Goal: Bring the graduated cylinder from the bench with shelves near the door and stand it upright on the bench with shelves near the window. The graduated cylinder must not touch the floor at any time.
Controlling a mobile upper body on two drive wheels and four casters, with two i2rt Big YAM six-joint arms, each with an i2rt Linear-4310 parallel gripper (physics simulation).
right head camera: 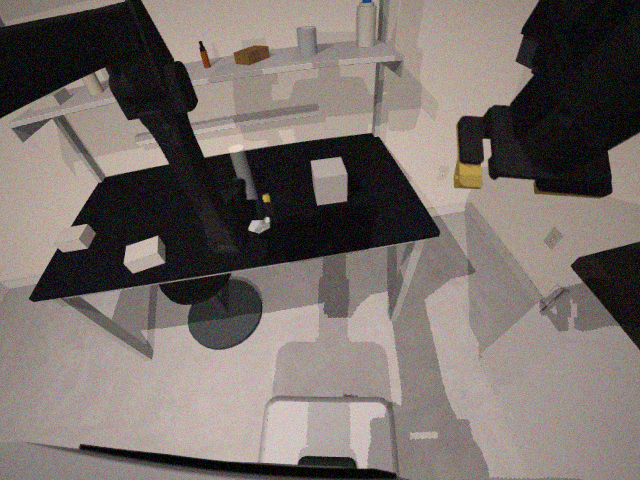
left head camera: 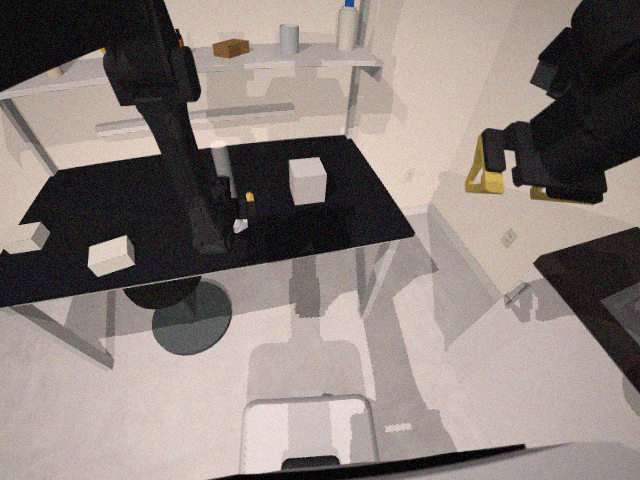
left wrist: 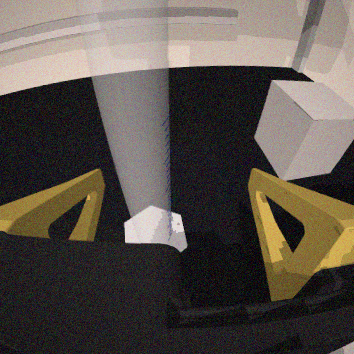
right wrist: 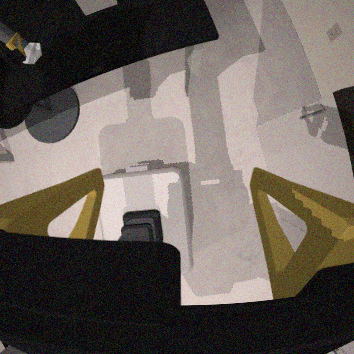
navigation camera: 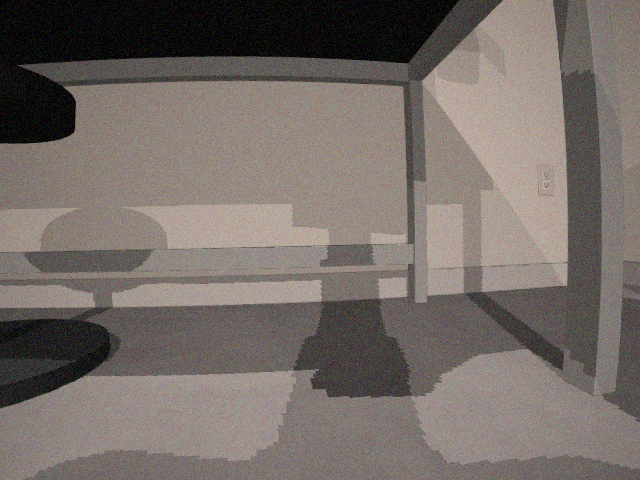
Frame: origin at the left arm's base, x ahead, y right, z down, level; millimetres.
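Seen in the pictures: left gripper, fingertip midpoint: (right head camera: 254, 195) (left head camera: 234, 194) (left wrist: 175, 176) (right wrist: 5, 38); right gripper, fingertip midpoint: (right head camera: 495, 185) (left head camera: 499, 190) (right wrist: 176, 175).
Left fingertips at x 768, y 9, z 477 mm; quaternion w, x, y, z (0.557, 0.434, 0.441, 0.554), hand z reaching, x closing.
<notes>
Pixels of each thing's top centre, then the offset from my left fingertips to it. "*": a spot on its surface instead. Level surfaces: height alone.
- graduated cylinder, top centre: (left head camera: 218, 144) (right head camera: 236, 148) dz -150, dx +39, dy -28 mm
- black-topped bench, surface height: dz +170 mm
- white box, top centre: (left wrist: 318, 97) (left head camera: 307, 167) (right head camera: 328, 167) dz +40, dx +207, dy +234 mm
- shelf, surface height: dz -287 mm
- round-based stool, surface spot: (left head camera: 192, 330) (right head camera: 224, 326) * dz +903, dx -47, dy -397 mm
- dark surface, surface height: dz +22 mm
The graduated cylinder (left head camera: 222, 160) (right head camera: 241, 167) (left wrist: 132, 125), a translucent grey tube on a white faceted base, appears upright on a black-topped bench (left head camera: 361, 217) (right head camera: 387, 217) with a shelf. Its white base also shows in the right wrist view. Whether this bench is the door or window one, I cannot tell. My left gripper (left head camera: 236, 198) (right head camera: 253, 195) (left wrist: 175, 176) is open and empty, low over the bench at the cylinder. In the left wrist view the tube rises beyond the fingertips, nearer the picture's left finger. My right gripper (left head camera: 516, 193) (right head camera: 506, 187) (right wrist: 176, 175) is open and empty, right of the bench.
A white box (left head camera: 308, 180) (right head camera: 329, 180) (left wrist: 305, 130) stands right of the cylinder; two smaller white blocks lie left. The shelf (left head camera: 320, 57) (right head camera: 336, 57) holds bottles, a brown box and a grey cup. A round-based stool (left head camera: 192, 330) (right head camera: 224, 325) stands below. Another dark surface (left head camera: 573, 289) is at right.
</notes>
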